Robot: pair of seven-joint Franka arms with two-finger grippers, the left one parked.
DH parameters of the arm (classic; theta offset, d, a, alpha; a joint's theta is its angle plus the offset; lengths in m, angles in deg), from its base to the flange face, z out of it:
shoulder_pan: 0 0.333 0 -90
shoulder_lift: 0 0 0 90
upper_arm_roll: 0 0.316 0.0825 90
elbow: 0 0 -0.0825 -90
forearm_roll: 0 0.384 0 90
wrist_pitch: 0 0 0.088 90
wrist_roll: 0 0.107 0 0
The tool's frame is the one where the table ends.
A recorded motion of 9 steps. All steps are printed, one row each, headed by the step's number.
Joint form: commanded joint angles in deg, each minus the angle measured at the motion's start. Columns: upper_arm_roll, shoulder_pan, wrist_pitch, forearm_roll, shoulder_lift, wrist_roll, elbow.
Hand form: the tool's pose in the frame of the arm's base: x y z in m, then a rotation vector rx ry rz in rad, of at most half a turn. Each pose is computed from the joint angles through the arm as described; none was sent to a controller.
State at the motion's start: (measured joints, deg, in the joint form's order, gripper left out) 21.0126 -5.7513 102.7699 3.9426 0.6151 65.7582 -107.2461
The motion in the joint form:
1: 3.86 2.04 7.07 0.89 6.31 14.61 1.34
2: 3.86 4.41 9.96 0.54 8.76 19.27 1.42
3: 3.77 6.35 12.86 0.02 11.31 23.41 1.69
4: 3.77 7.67 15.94 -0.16 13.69 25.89 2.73
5: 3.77 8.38 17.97 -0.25 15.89 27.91 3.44
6: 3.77 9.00 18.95 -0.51 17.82 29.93 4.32
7: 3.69 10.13 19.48 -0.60 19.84 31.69 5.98
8: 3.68 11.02 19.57 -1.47 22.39 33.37 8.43
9: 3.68 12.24 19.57 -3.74 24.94 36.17 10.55
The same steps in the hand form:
1: 0.5481 0.2099 0.4592 -2.6582 1.5671 0.1957
2: 0.5498 0.2335 0.4410 -2.6158 1.6195 0.2016
3: 0.5528 0.2526 0.4228 -2.5722 1.6693 0.2043
4: 0.5597 0.2678 0.4126 -2.5244 1.6859 0.1962
5: 0.5654 0.2765 0.3995 -2.4876 1.7133 0.2068
6: 0.5697 0.2838 0.3885 -2.4611 1.7449 0.2214
7: 0.5738 0.2959 0.3818 -2.4395 1.7611 0.2373
8: 0.5815 0.3062 0.3748 -2.4260 1.7756 0.2445
9: 0.5859 0.3187 0.3642 -2.4262 1.8023 0.2304

